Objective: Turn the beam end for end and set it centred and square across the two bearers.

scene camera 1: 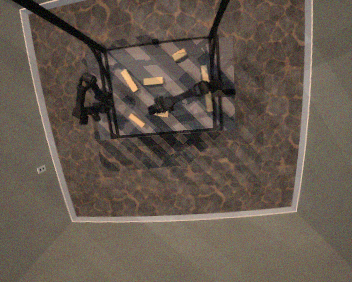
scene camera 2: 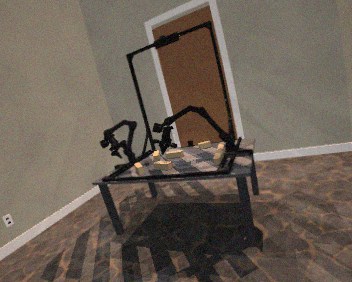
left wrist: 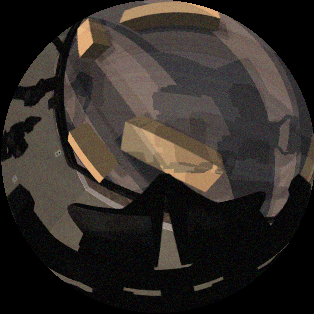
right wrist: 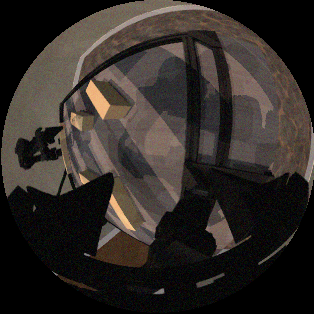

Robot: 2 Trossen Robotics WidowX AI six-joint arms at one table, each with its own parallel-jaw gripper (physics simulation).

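Seen in the pictures: left gripper, fingertip midpoint: (scene camera 2: 162, 154) (left wrist: 163, 177) (right wrist: 62, 126); right gripper, fingertip midpoint: (scene camera 1: 107, 109) (scene camera 2: 124, 155) (left wrist: 36, 120) (right wrist: 161, 175); left arm's base, origin of the base link: (scene camera 1: 216, 84) (scene camera 2: 231, 150); right arm's base, origin of the base link: (scene camera 1: 107, 95) (scene camera 2: 132, 161) (left wrist: 56, 82) (right wrist: 195, 206).
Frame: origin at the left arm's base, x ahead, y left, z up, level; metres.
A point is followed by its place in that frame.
A short tan block (scene camera 1: 162, 114) @(x 0.458, y 0.204, z 0.028 m) (scene camera 2: 163, 165) @(x 0.462, y 0.222, z 0.015 m) (left wrist: 173, 152) @(x 0.479, y 0.179, z 0.028 m) lies flat on the striped table (scene camera 1: 191, 117) @(x 0.219, y 0.254, z -0.019 m) (scene camera 2: 203, 163) @(x 0.176, y 0.166, z -0.019 m). My left gripper (scene camera 1: 153, 109) @(x 0.475, y 0.173, z 0.084 m) (scene camera 2: 164, 151) @(x 0.475, y 0.173, z 0.084 m) (left wrist: 163, 177) @(x 0.475, y 0.173, z 0.084 m) hangs just above it, shut and empty. The block lies just beyond the fingertips in the left wrist view. A long tan beam (scene camera 1: 205, 73) @(x 0.086, y -0.087, z 0.025 m) (scene camera 2: 218, 153) @(x 0.070, y 0.115, z 0.025 m) lies along the table's right side, partly hidden under the left arm. My right gripper (scene camera 1: 86, 117) (scene camera 2: 114, 151) (right wrist: 161, 175) @(x 0.884, y 0.116, z 0.104 m) is open and empty, off the table's left edge.
Other tan blocks lie at the back (scene camera 1: 179, 54) @(x 0.277, y -0.247, z 0.028 m) (scene camera 2: 204, 144) @(x 0.269, y -0.224, z 0.015 m), the left (scene camera 1: 129, 80) @(x 0.697, y -0.094, z 0.031 m), the middle (scene camera 1: 153, 81) @(x 0.502, y -0.065, z 0.028 m) (scene camera 2: 174, 153) @(x 0.488, y -0.043, z 0.020 m) and the front left (scene camera 1: 136, 120) @(x 0.679, y 0.233, z 0.044 m) (scene camera 2: 139, 168) @(x 0.631, y 0.287, z 0.033 m). A black frame (scene camera 1: 161, 134) @(x 0.489, y 0.377, z -0.001 m) rims the table and its posts rise at the back.
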